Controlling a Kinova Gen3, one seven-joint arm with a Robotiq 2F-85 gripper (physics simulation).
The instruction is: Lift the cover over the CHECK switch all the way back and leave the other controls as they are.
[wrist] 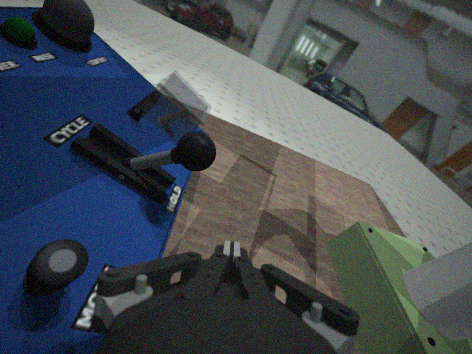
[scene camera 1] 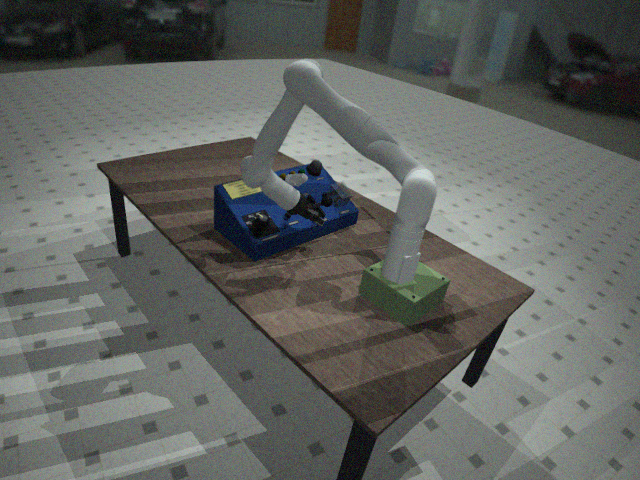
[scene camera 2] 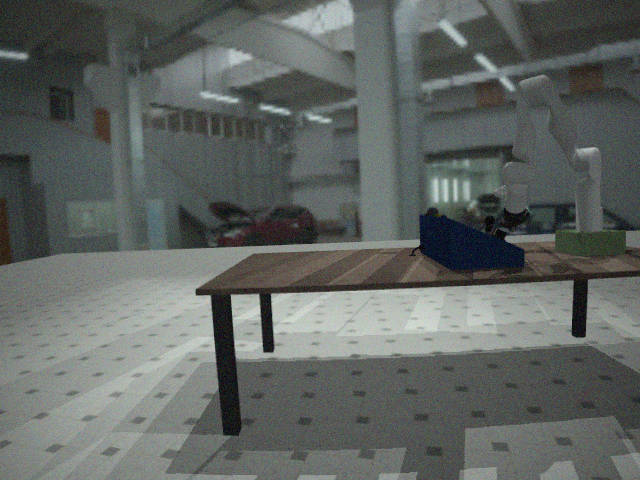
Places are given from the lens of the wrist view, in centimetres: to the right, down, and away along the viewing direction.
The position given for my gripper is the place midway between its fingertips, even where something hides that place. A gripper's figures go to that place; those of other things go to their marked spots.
my gripper [wrist: 230, 251]: 0, 7, 17
clear hinged cover [wrist: 174, 107]: -8, -10, 25
black ball-topped lever [wrist: 195, 151]: -4, -2, 17
The marked spots on the clear hinged cover and the black ball-topped lever are 12 cm apart.
